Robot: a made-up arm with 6 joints.
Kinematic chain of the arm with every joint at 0, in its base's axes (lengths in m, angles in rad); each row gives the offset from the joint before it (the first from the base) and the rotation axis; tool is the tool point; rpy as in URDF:
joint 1: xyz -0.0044 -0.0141 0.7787 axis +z
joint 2: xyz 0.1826 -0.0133 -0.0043 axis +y
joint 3: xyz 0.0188 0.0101 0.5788 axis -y
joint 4: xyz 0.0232 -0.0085 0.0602 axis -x
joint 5: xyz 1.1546 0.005 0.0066 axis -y
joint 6: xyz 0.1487 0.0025 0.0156 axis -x
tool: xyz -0.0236 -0.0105 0.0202 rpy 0 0 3.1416
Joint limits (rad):
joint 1: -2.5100..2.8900
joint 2: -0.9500..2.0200
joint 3: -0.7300..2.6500
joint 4: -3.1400..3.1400
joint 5: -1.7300..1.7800
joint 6: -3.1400..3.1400
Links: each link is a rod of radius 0.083 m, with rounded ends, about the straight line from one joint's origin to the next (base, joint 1, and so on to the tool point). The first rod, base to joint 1, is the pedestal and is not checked.
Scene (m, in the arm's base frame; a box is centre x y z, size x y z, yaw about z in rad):
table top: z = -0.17
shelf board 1: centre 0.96 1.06 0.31 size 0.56 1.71 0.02 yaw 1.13
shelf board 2: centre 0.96 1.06 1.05 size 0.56 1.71 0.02 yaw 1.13
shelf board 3: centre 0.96 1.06 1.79 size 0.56 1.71 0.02 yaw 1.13
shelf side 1: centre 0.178 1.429 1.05 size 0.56 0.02 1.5 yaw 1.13
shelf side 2: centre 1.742 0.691 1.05 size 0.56 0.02 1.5 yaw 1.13
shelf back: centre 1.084 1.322 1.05 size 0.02 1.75 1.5 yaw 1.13
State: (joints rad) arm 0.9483 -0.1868 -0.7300 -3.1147 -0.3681 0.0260
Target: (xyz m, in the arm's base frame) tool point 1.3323 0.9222 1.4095
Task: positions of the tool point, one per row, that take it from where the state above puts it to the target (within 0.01 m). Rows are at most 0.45 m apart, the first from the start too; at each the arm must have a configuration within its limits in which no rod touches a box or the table.
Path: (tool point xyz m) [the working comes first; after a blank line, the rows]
Joints at the target: 0.6166 0.2168 0.2176 -3.1197 -0.4293 0.0339
Straight joint move there: touches shelf board 2.

1: 0.9951 0.7409 0.7066
2: 1.1735 0.4194 0.6877
3: 1.2474 0.0588 0.6693
4: 1.2098 -0.3070 0.6511
5: 1.4014 -0.0565 0.9197
6: 1.4637 0.2474 1.2180
7: 1.3856 0.5450 1.5270
8: 1.3323 0.9222 1.4094

